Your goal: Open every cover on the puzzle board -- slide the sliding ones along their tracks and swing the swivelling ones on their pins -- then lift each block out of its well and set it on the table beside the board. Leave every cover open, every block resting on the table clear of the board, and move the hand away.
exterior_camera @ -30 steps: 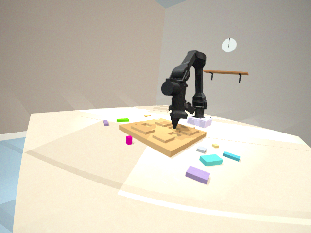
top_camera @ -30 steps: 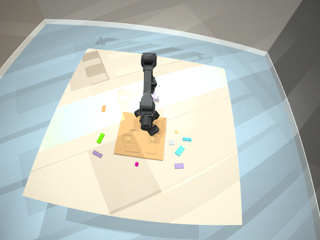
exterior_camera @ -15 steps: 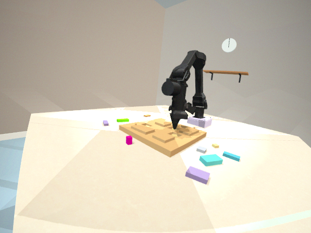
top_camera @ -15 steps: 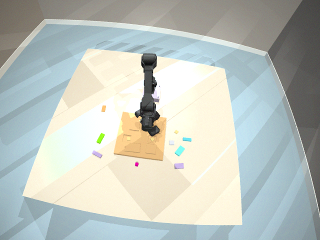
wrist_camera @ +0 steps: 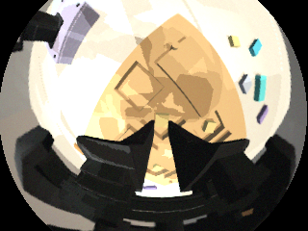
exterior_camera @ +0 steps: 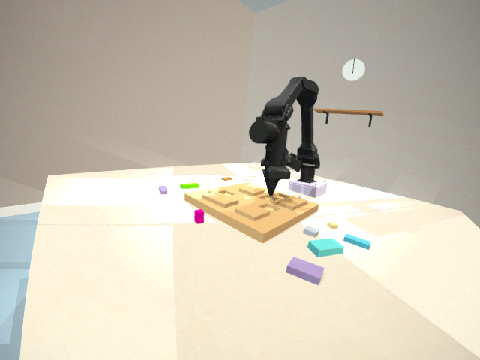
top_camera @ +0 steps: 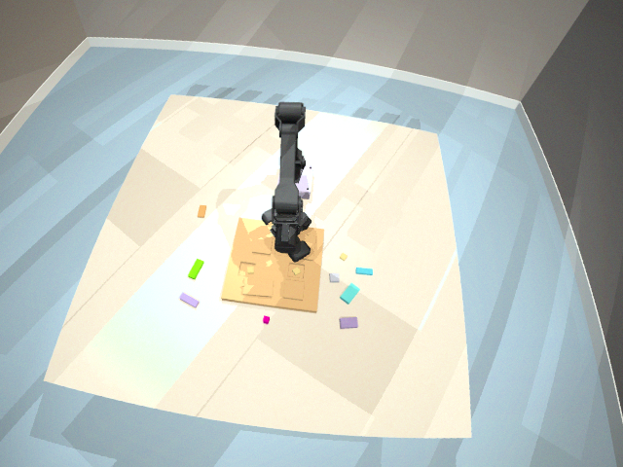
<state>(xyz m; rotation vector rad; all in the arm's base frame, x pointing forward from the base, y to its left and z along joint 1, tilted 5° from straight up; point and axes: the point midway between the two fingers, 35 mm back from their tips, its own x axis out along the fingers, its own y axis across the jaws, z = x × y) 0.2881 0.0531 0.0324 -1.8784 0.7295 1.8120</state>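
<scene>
Now: gripper tip 6 cm short of the tan puzzle board and 1 cm above it. Also, from my gripper tip: cyan block (24 cm to the left, 9 cm ahead, 3 cm below); grey cube (19 cm to the left, 5 cm ahead, 3 cm below); magenta block (25 cm ahead, 2 cm below, 1 cm to the left).
</scene>
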